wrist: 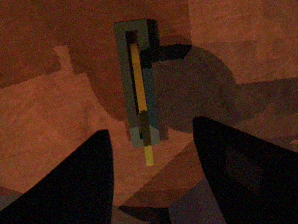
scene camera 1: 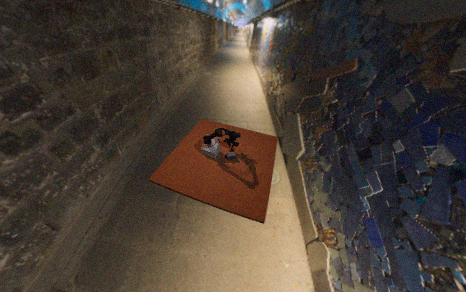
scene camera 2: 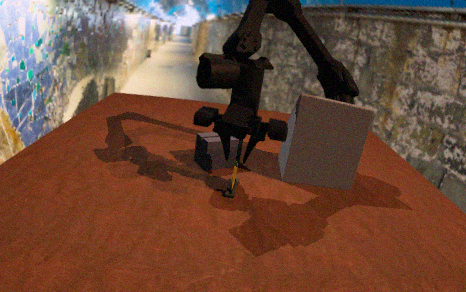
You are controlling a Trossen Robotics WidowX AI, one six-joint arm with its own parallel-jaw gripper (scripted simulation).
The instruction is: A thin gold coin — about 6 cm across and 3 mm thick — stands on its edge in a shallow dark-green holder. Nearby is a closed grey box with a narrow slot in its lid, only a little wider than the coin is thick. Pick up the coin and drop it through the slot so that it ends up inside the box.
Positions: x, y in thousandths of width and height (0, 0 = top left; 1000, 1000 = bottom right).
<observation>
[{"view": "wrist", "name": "my gripper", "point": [512, 600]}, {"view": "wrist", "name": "gold coin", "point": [485, 525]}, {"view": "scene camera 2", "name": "my gripper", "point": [505, 553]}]
</observation>
